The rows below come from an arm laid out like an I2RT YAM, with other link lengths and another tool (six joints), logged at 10 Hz.
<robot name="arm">
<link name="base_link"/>
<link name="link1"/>
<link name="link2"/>
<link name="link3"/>
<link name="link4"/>
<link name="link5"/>
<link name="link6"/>
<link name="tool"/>
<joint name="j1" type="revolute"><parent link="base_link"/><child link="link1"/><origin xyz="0 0 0.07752" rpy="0 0 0"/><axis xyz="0 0 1"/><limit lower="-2.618" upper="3.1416"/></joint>
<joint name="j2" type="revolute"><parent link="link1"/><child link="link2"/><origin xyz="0.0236 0.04 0.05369" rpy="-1.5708 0 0"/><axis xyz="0 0 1"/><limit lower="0" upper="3.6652"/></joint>
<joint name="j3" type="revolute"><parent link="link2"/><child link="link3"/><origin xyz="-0.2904 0 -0.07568" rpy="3.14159 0 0"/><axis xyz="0 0 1"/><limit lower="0" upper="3.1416"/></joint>
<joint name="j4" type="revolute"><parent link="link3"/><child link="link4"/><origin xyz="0.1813 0.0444 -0.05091" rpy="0 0 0"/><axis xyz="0 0 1"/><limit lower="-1.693" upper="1.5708"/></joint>
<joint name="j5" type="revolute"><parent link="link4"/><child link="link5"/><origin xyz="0.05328 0.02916 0.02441" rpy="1.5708 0 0"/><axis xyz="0 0 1"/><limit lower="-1.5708" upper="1.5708"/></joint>
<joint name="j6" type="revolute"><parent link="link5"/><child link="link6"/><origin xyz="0.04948 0 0.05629" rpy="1.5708 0 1.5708"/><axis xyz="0 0 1"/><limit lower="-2.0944" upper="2.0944"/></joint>
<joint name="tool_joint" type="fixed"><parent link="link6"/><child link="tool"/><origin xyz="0.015 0.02 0.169" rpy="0 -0.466 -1.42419"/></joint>
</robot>
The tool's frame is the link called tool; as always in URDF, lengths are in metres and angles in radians.
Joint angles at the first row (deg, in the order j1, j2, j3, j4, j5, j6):
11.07 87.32 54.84 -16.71 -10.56 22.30
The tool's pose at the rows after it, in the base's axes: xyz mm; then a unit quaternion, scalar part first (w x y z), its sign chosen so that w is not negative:
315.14 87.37 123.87 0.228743 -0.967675 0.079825 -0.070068
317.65 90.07 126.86 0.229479 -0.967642 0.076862 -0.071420
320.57 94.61 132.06 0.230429 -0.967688 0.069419 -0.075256
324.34 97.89 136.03 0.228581 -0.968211 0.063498 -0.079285
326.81 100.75 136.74 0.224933 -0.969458 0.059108 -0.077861
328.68 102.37 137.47 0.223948 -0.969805 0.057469 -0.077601
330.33 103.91 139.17 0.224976 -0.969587 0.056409 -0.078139
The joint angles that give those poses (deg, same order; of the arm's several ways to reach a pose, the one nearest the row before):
11.25 87.90 55.48 -16.96 -10.38 22.76
11.68 88.16 56.51 -17.47 -10.30 22.85
12.40 88.24 57.80 -18.08 -10.21 22.77
13.08 88.57 59.07 -18.55 -9.80 22.59
13.74 89.29 60.22 -19.19 -9.37 22.41
14.04 89.71 60.91 -19.49 -9.20 22.41
14.20 89.94 61.57 -19.78 -9.23 22.50

